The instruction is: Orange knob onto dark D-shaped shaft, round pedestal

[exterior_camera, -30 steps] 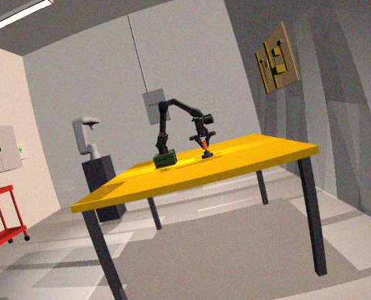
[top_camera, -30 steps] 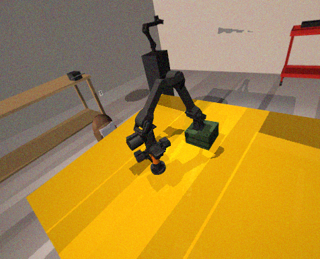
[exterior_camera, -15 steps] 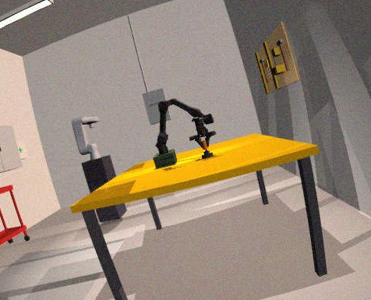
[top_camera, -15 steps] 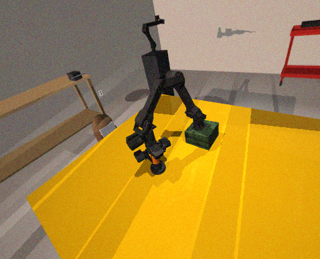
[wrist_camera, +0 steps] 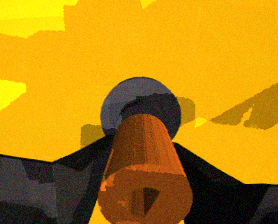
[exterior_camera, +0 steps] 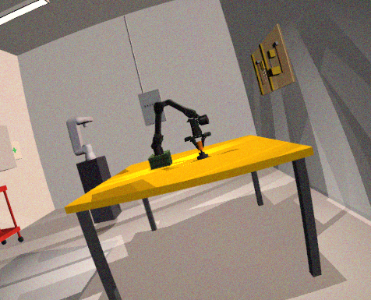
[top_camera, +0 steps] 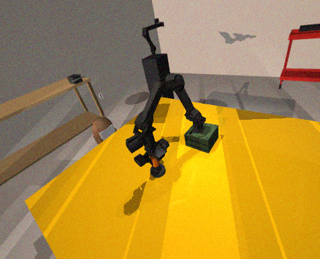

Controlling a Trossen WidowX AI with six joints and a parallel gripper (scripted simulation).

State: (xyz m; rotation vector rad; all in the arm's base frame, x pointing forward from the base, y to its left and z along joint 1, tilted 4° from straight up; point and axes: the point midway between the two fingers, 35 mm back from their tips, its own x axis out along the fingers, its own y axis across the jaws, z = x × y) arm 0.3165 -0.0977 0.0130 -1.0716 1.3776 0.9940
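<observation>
My gripper tip is now 20 mm below the orange knob. Also, from my gripper tip: pedestal (40 mm below).
</observation>
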